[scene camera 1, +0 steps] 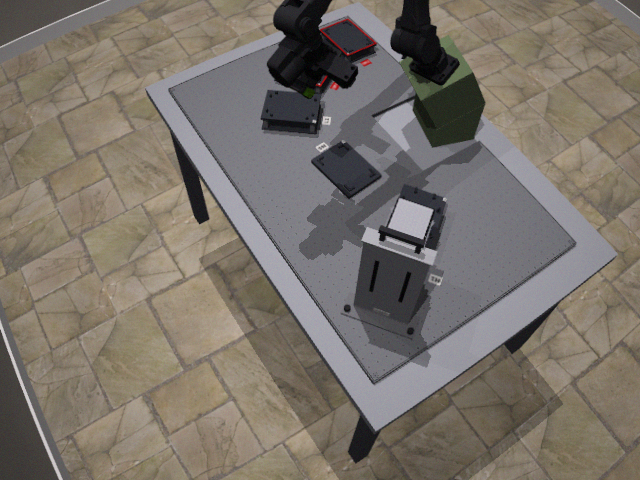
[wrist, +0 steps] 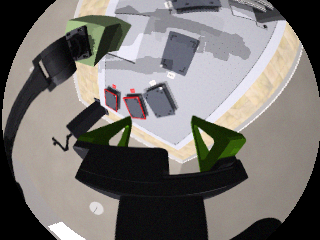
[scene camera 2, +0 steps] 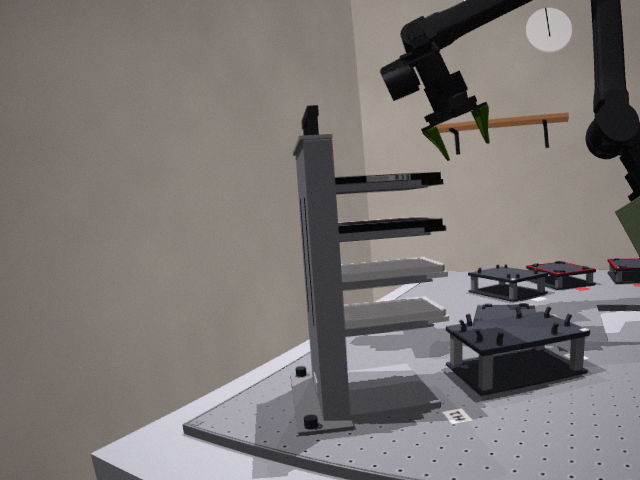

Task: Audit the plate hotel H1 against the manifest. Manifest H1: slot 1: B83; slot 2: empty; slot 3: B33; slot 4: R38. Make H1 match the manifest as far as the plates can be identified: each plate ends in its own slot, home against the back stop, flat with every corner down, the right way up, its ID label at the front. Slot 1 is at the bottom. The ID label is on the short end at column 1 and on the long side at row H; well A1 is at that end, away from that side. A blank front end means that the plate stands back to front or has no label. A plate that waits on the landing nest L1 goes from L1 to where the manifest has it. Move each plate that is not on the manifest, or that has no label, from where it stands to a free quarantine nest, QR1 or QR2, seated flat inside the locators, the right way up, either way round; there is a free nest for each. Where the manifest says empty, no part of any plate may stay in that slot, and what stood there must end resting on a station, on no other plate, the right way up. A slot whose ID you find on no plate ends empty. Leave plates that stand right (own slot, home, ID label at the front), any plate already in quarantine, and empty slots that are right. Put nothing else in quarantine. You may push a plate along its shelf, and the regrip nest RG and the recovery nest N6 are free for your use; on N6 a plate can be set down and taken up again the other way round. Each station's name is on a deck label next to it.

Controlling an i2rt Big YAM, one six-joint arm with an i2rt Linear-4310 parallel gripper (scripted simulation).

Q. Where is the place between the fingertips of the gripper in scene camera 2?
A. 468, 152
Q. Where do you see a grey back post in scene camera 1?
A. At 392, 270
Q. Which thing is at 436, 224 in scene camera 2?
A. A dark plate.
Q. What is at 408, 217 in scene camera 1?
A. A dark plate.
